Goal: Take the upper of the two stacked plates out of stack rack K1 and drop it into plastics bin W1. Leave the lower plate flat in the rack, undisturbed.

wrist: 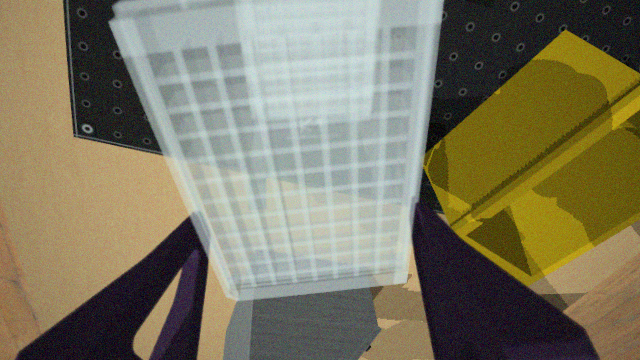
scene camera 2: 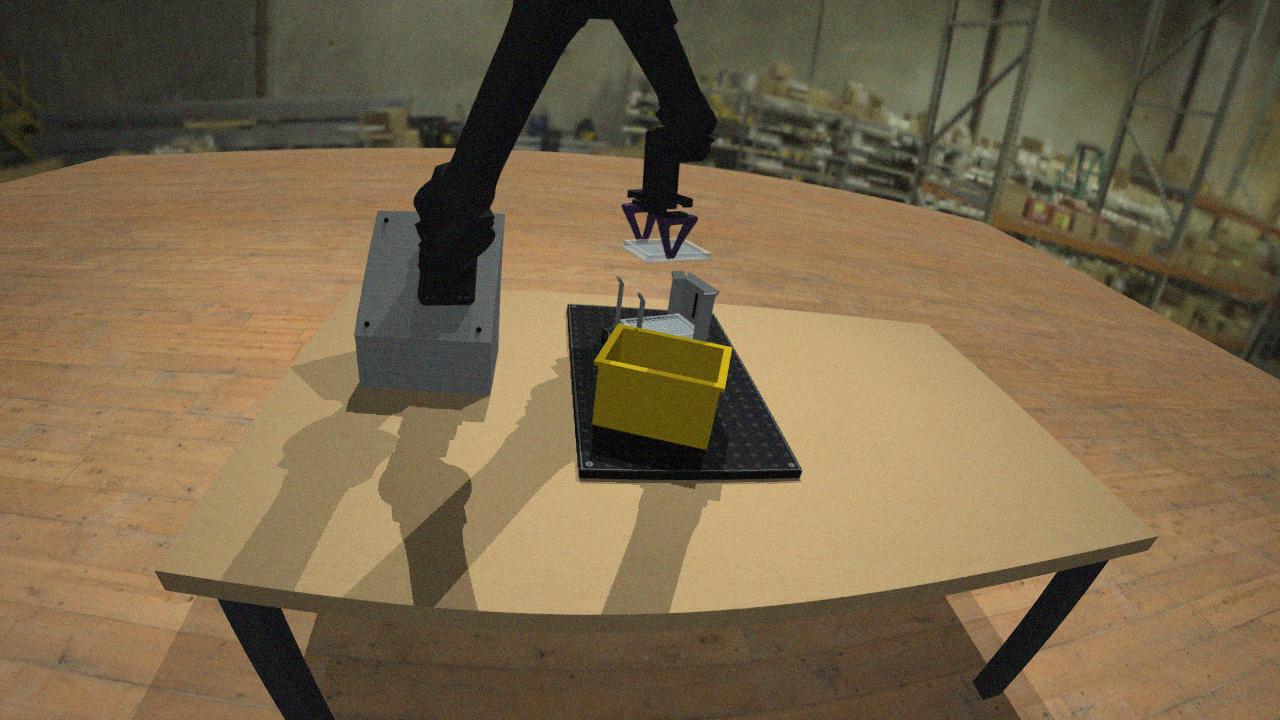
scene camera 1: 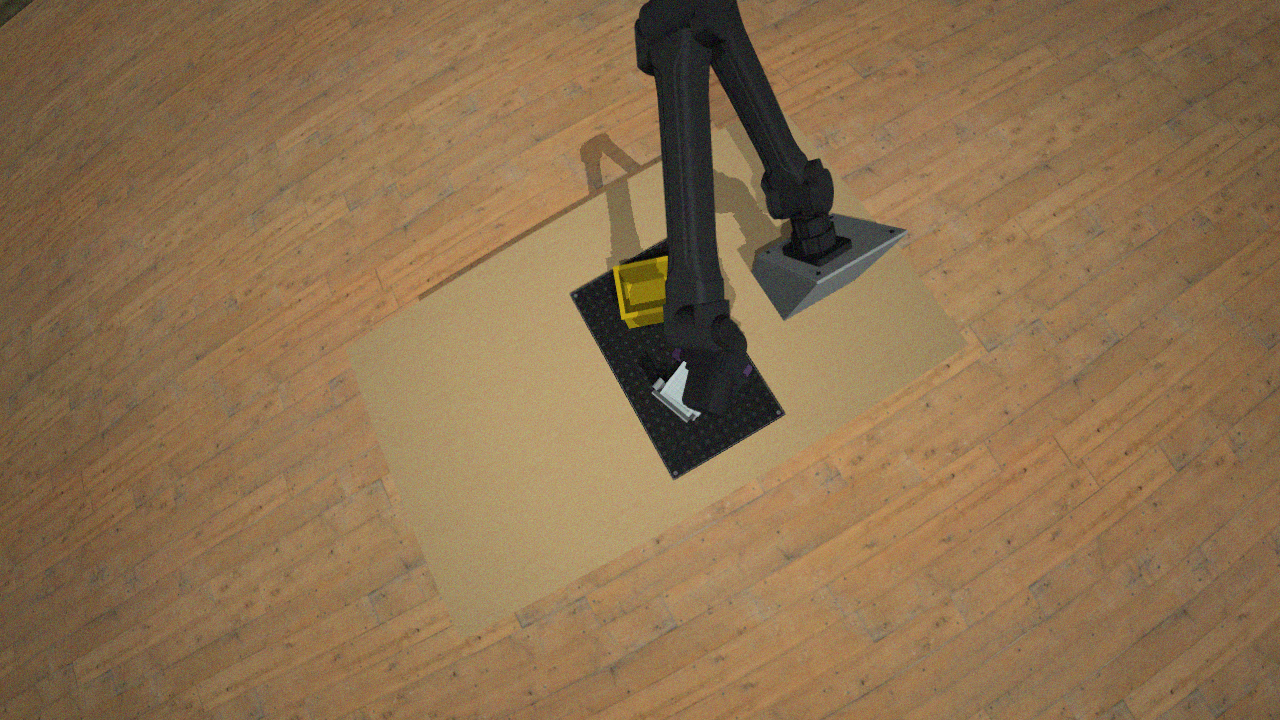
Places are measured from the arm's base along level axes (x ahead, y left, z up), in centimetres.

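Pixels of known places: gripper, fingertip midpoint: (wrist: 306,214) (scene camera 2: 655,252); arm's base, origin of the base link: (scene camera 2: 449,268) (scene camera 1: 816,250).
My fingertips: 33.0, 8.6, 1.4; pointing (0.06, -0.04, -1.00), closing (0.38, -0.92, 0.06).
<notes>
Ahead of a thing's pixels: the offset from my fingertips to its top centre, as dx, dy, dz. Level surfaces: height alone.
My gripper (scene camera 1: 711,362) (scene camera 2: 657,248) (wrist: 306,214) is shut on the upper plate, a clear gridded plate {+1.9, +0.7, +1.0} (scene camera 2: 693,253) (wrist: 300,160), with one purple finger at each long side. The plate hangs roughly level, well above stack rack K1 and apart from it. Grey rack K1 (scene camera 1: 675,405) (scene camera 2: 704,313) stands on the black board. The lower plate {+2.8, -0.1, -13.3} (scene camera 2: 660,323) lies flat in it; in the wrist view it shows blurred through the held plate. Yellow plastics bin W1 {-1.6, -22.6, -7.3} (scene camera 1: 644,282) (scene camera 2: 657,402) (wrist: 525,125) stands open-topped on the same board, with no plate visible inside. The arm partly covers rack and bin in scene camera 1.
The black perforated board (scene camera 1: 689,456) (scene camera 2: 751,429) (wrist: 95,90) lies on the tan table {dz -18.5} (scene camera 1: 519,402) (scene camera 2: 895,447) (wrist: 125,210). The arm's grey pedestal (scene camera 1: 787,286) (scene camera 2: 384,358) (wrist: 310,325) stands beside the board. The rack's upright posts and tall wall rise below the held plate.
</notes>
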